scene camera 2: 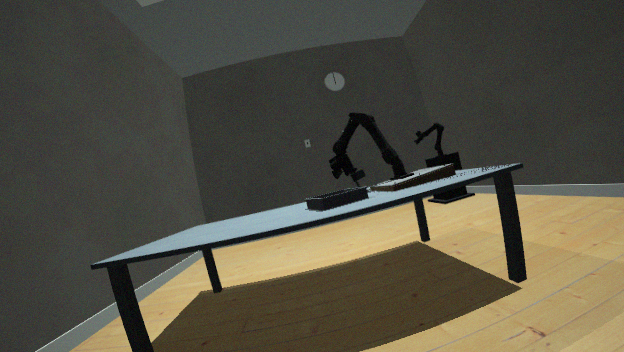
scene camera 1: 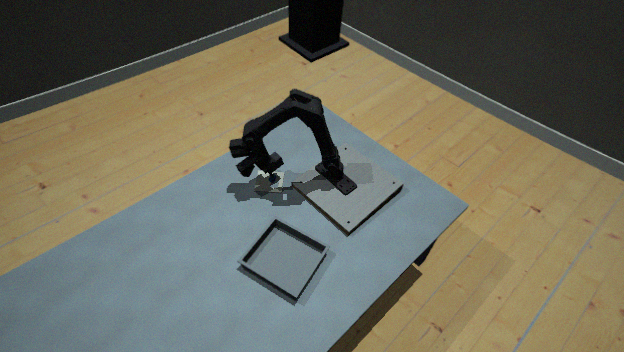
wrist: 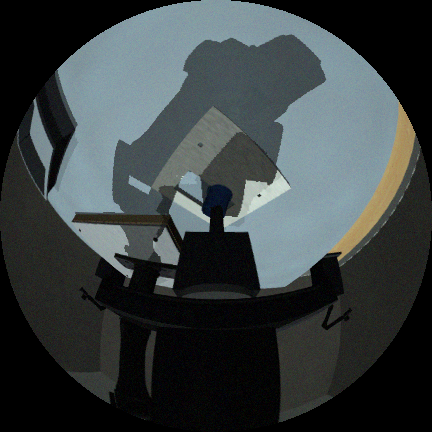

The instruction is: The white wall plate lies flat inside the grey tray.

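Note:
The white wall plate (scene camera 1: 278,177) (wrist: 201,149), a thin square with a rectangular hole, lies flat on the blue-grey table (scene camera 1: 130,262), left of the arm's base board, mostly in the arm's shadow. My suction cup (scene camera 1: 272,177) (wrist: 217,199) (scene camera 2: 357,174) is blue and sits down on the plate's rim strip beside the hole. The arm bends low over it. The grey tray (scene camera 1: 256,242) (scene camera 2: 336,199) (wrist: 56,120) stands empty nearer the table's front, apart from the plate. In scene camera 2 the plate is hidden behind the tray.
The arm's grey base board (scene camera 1: 349,205) (scene camera 2: 415,177) (wrist: 100,238) lies right of the plate, its corner close to it. A black pillar (scene camera 1: 314,26) stands on the wooden floor behind the table. The table's right edge is near the board.

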